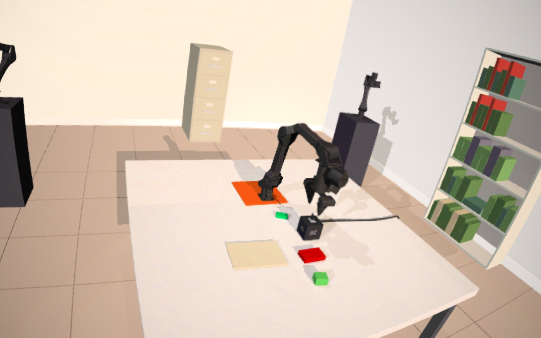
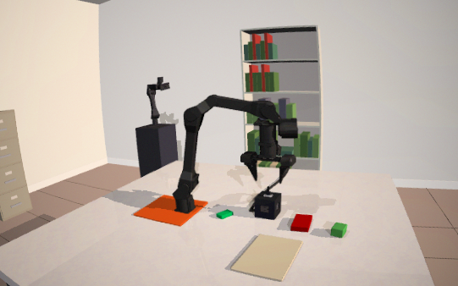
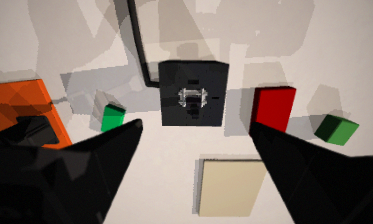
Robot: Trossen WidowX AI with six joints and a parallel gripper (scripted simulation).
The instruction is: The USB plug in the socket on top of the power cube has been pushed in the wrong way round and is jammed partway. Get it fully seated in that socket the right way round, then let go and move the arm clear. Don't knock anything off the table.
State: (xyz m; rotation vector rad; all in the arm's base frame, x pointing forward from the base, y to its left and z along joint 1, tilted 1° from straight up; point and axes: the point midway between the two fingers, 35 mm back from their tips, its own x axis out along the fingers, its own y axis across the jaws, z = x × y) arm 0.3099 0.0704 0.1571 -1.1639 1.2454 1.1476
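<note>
My gripper tip is now 40 mm above the silver USB plug. The rest, counted from my gripper tip: green block: 150 mm behind, 50 mm to the right, 120 mm below; then red block: 140 mm ahead, 50 mm to the right, 120 mm below; then beige paper sheet: 90 mm ahead, 260 mm to the right, 130 mm below.
</note>
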